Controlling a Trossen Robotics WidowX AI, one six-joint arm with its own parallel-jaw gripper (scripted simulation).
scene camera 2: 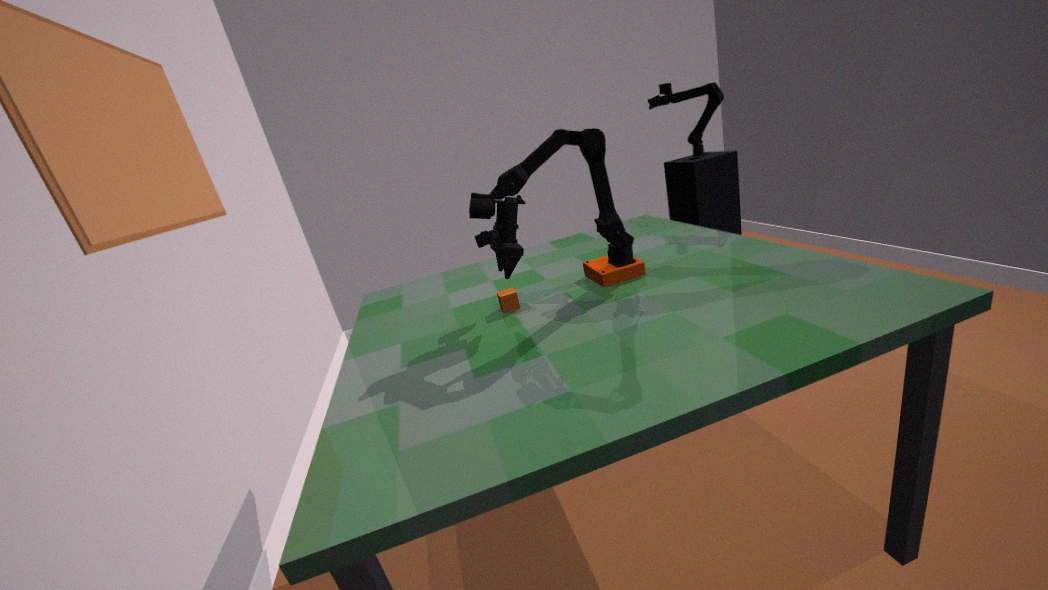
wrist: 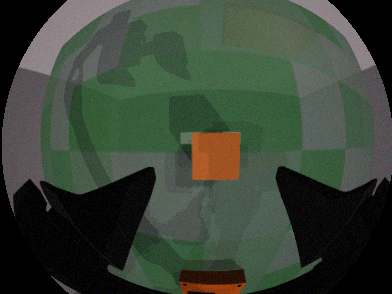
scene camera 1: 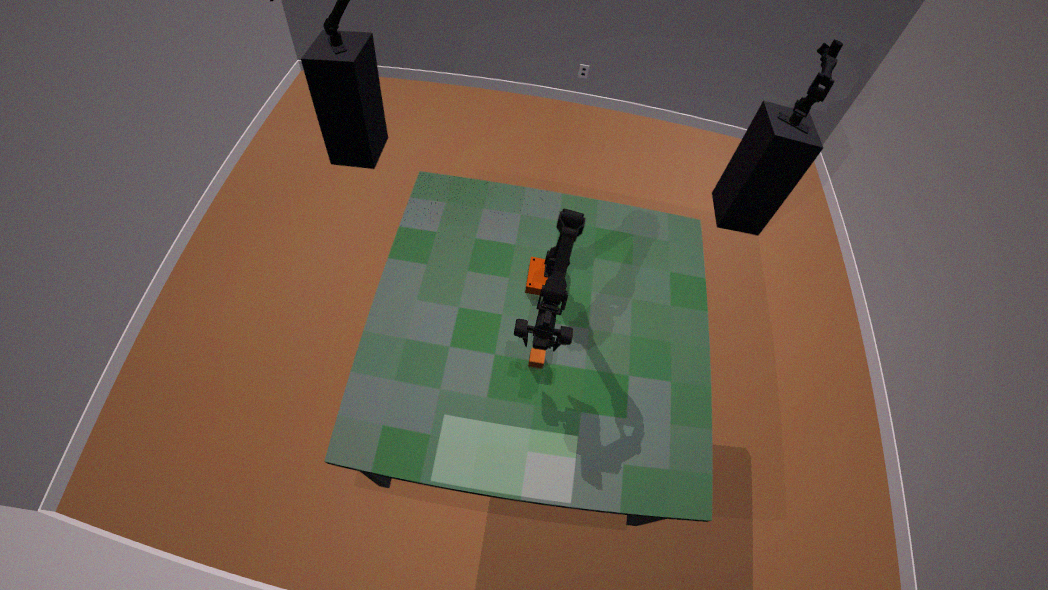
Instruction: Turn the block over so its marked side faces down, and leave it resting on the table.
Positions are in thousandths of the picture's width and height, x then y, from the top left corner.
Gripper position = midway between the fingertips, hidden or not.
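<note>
My gripper (scene camera 2: 480, 465): open, holding nothing. My gripper (wrist: 555, 594), plus an orange block (wrist: 547, 532). My gripper (scene camera 1: 515, 591), visible too.
</note>
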